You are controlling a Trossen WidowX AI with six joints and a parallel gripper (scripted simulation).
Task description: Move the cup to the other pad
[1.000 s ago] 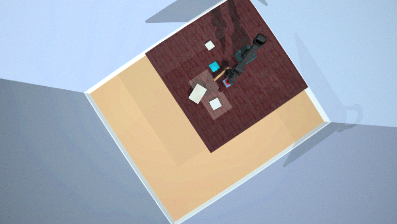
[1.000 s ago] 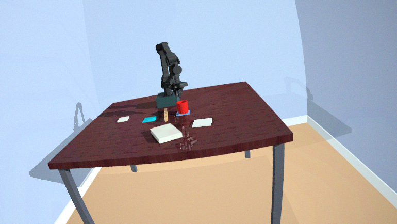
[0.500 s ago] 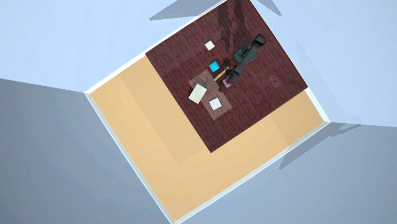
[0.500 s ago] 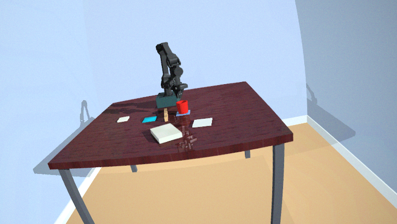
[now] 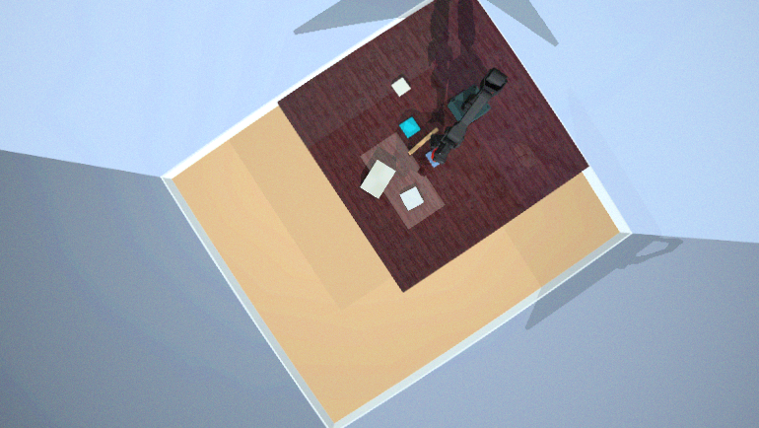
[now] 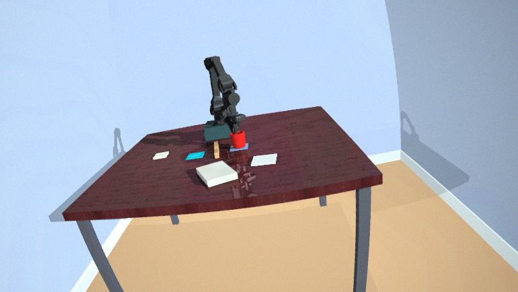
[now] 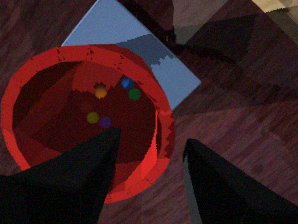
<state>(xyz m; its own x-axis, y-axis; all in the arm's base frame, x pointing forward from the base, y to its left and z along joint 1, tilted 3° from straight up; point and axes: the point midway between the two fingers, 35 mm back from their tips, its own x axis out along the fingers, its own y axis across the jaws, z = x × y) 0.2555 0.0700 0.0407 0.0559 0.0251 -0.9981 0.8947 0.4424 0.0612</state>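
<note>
Now: the red cup 30 mm ahead of my gripper tip, 10 mm to the left of it and 30 mm below it. Round my gripper tip: wooden stick 30 mm ahead, 100 mm to the right, 60 mm below; then cyan pad 30 mm ahead, 210 mm to the right, 80 mm below; then blue pad 30 mm ahead, 10 mm to the left, 80 mm below.
</note>
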